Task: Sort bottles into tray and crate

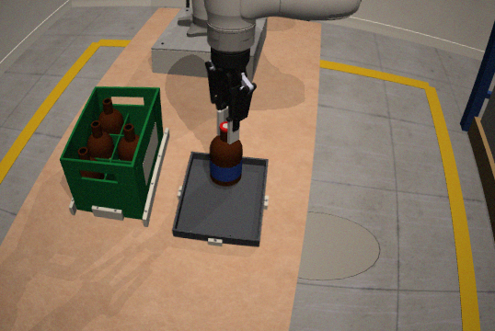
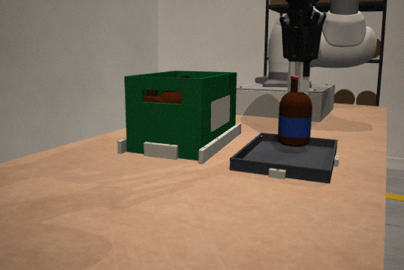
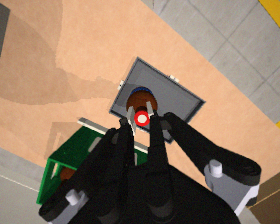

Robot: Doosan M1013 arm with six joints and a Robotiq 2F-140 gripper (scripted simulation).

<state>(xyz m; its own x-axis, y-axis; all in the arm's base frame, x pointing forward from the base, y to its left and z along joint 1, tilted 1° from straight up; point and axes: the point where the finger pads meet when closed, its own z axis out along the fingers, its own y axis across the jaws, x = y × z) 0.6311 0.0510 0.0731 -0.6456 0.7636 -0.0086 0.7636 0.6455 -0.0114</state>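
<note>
The bottle lies 80 mm below my hand. Also, from my hand: crate 270 mm to the right, 90 mm below, 20 mm behind; then dark grey tray 160 mm below, 60 mm ahead, 10 mm to the right.
</note>
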